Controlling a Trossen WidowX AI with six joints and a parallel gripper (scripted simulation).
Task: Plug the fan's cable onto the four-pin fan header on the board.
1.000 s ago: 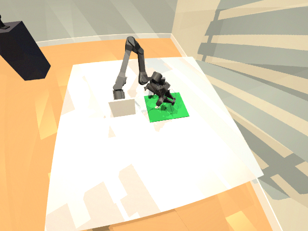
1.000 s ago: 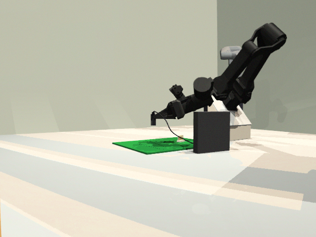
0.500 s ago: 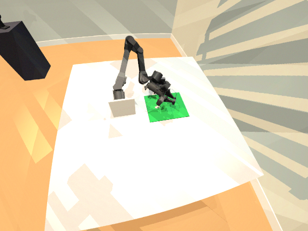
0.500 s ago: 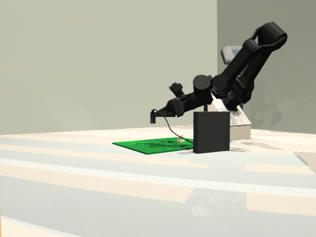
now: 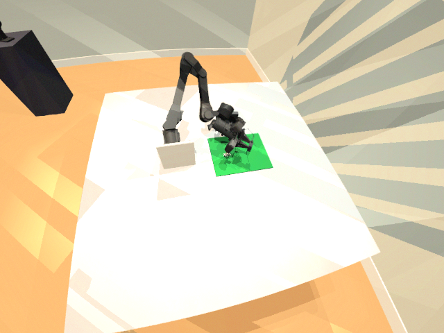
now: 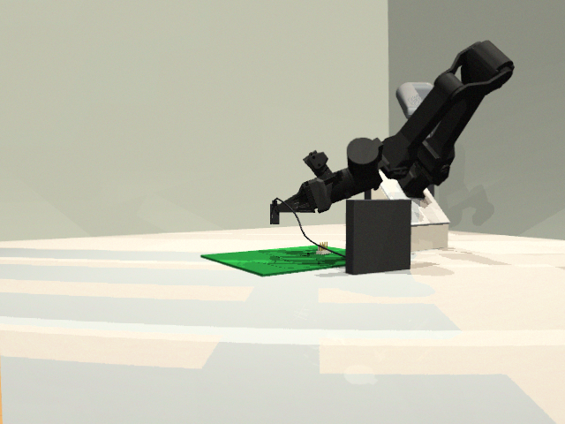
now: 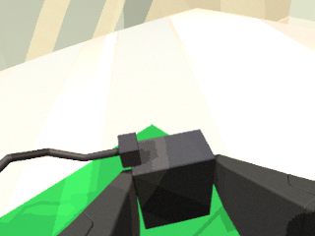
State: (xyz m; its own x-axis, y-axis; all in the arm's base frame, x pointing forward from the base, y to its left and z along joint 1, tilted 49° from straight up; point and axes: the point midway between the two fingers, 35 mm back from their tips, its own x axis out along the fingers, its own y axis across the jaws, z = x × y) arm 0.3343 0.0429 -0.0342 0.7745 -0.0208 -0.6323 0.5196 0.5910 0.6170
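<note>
The four-pin header lies 100 mm behind my gripper tip, 20 mm to the left of it and 100 mm below it. From my gripper tip the other things lie so: black fan (70 mm behind, 210 mm to the left, 40 mm below); then black plug (10 mm below).
</note>
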